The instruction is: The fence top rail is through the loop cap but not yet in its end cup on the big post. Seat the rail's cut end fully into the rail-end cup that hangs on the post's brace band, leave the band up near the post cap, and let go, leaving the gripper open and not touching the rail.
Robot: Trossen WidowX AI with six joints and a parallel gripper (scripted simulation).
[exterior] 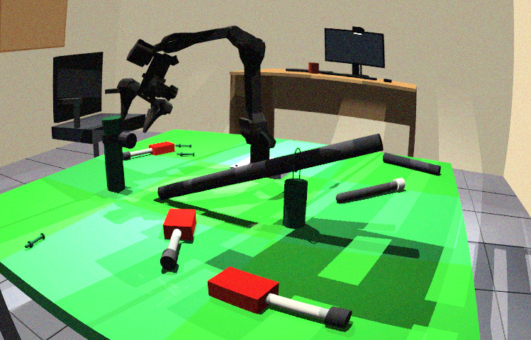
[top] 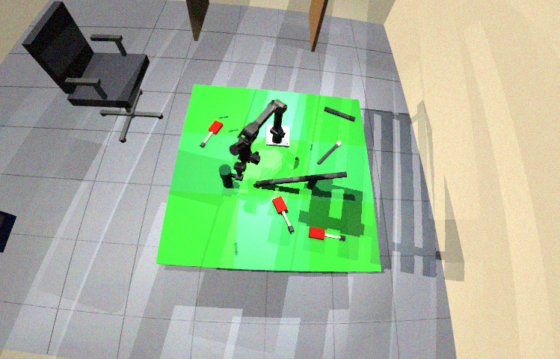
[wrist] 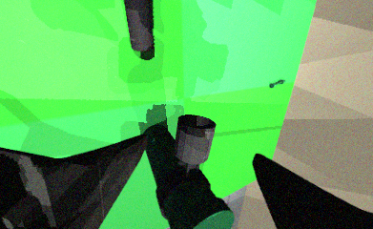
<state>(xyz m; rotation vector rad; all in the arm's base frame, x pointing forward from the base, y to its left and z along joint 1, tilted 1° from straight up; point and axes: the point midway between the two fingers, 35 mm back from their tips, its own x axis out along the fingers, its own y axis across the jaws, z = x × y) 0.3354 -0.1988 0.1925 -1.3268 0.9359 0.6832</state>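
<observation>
Now: gripper tip 10 mm short of the rail-end cup, 30 mm to the left of it and 30 mm above it. Also, from my gripper tip: short dark green post: 20 mm behind, 430 mm to the left, 80 mm below.
</observation>
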